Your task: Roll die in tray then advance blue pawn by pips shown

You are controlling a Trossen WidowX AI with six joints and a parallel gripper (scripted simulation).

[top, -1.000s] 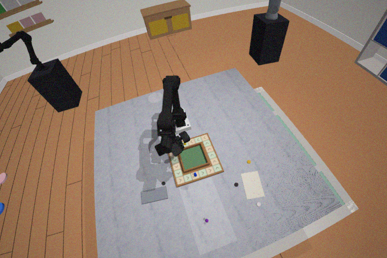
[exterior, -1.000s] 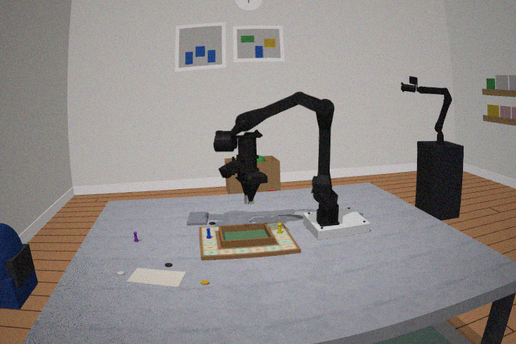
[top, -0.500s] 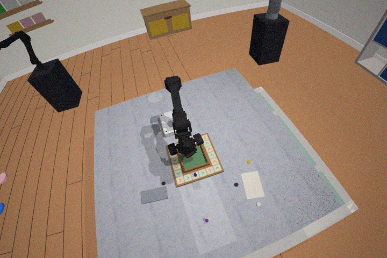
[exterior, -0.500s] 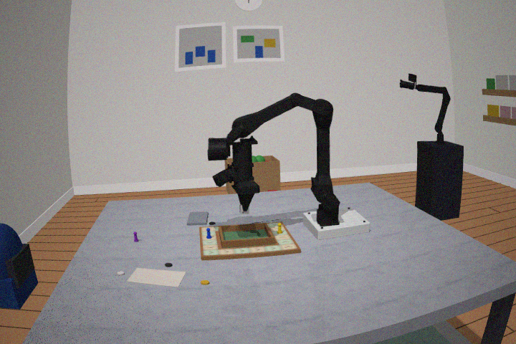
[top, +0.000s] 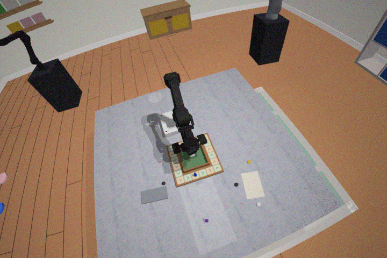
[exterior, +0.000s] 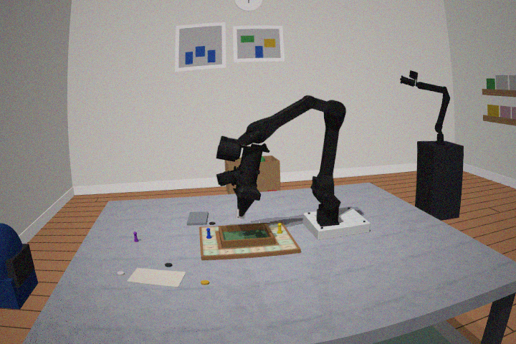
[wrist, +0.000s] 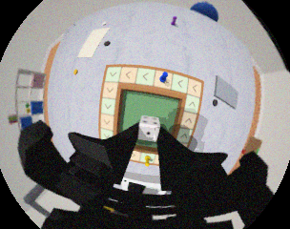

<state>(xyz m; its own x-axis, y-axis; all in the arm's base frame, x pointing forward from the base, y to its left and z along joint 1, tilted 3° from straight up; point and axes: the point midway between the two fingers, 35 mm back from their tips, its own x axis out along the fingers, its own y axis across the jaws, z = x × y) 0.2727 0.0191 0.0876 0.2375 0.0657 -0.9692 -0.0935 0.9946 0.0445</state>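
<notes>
Right now the blue pawn is 10 cm ahead of my gripper tip, 1 cm to the right of it and 6 cm below it. Also, from my gripper tip: yellow pawn: 12 cm behind, 3 cm to the right, 6 cm below; then white die: right at my gripper tip; then green felt tray: 1 cm behind, 8 cm below.
</notes>
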